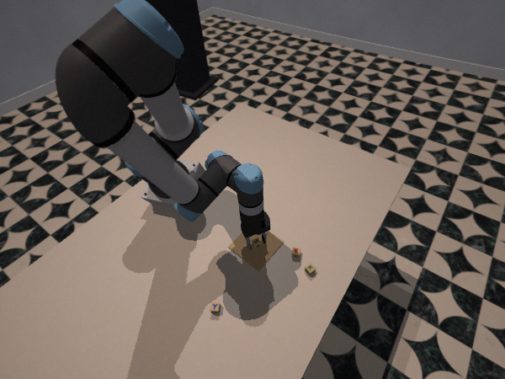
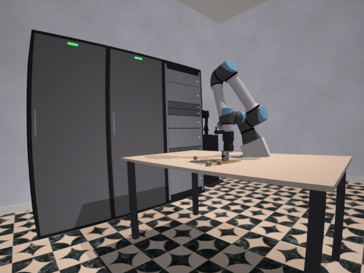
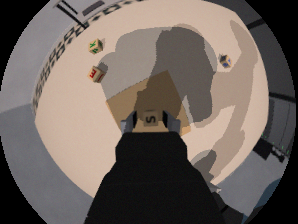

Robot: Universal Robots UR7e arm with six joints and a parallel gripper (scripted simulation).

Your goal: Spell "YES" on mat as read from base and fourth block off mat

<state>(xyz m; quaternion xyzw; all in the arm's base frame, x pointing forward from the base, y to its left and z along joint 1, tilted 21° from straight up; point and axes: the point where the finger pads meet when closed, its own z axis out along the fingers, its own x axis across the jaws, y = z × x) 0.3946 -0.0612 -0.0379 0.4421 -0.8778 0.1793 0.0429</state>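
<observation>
Right now the S block is 1 cm below my hand. From my hand the other things lie so: mat: 2 cm below.
</observation>
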